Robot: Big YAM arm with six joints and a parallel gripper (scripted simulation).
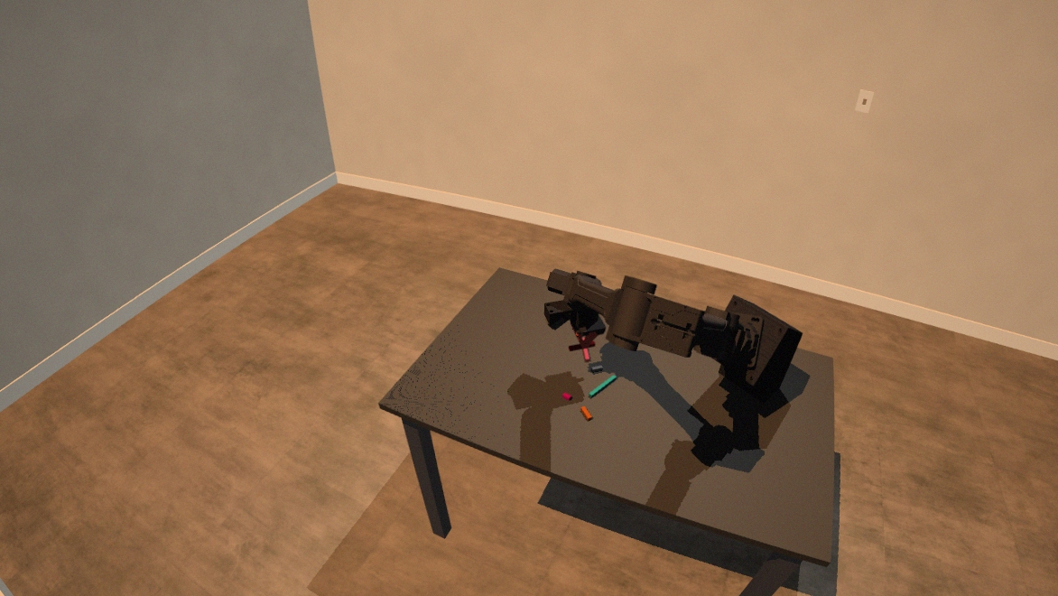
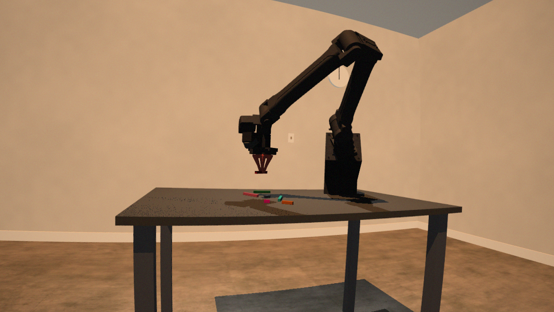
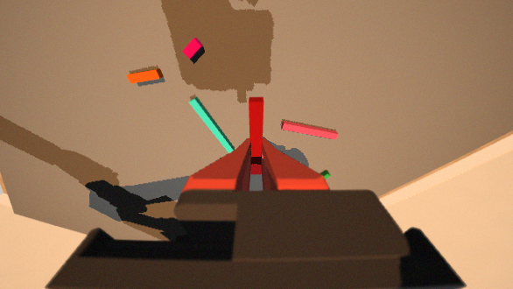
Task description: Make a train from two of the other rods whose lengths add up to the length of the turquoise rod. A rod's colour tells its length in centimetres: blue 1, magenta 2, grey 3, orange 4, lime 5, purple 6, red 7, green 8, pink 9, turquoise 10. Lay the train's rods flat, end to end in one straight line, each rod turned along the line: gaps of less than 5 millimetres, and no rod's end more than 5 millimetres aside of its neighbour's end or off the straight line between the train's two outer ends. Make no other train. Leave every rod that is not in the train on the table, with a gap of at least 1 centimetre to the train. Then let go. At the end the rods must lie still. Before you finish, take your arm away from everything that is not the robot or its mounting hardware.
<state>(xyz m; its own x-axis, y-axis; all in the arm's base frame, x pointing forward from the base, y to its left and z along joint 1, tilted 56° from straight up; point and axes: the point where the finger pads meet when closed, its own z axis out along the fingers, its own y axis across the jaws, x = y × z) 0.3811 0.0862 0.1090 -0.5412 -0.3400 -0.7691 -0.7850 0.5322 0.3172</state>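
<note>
The grey rod is 20 mm behind my hand, 40 mm to the right of it and 100 mm below it. Also, from my hand: turquoise rod (70 mm behind, 10 mm to the left, 100 mm below); red rod (10 mm to the left); pink rod (50 mm ahead, 80 mm to the right, 100 mm below).
</note>
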